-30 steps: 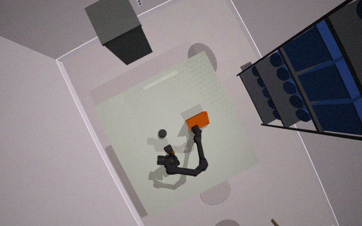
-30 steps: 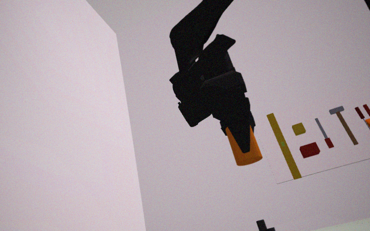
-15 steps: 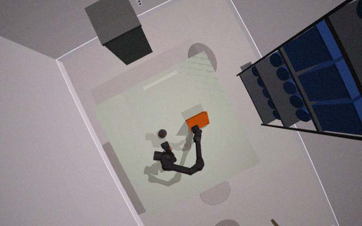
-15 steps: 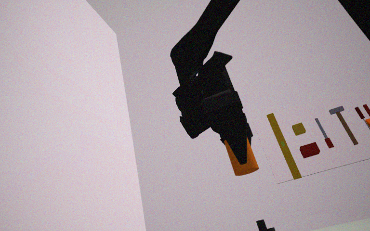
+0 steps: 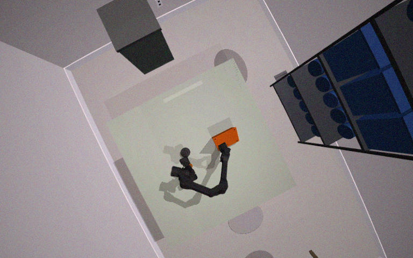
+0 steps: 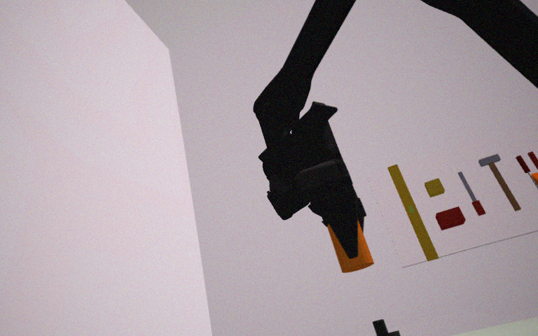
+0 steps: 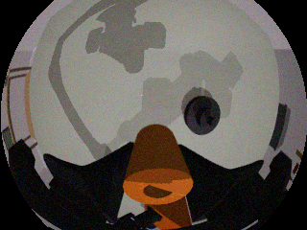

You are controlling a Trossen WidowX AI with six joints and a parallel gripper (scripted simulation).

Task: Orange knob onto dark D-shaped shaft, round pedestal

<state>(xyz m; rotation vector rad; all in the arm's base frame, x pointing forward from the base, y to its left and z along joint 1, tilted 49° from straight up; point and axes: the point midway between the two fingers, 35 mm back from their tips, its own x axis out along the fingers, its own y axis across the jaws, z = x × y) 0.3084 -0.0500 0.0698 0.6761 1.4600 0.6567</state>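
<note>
The dark round pedestal is 100 mm to the right of my gripper tip, 100 mm below it and 10 mm ahead of it. Also, from my gripper tip: orange knob: 20 mm above.
</note>
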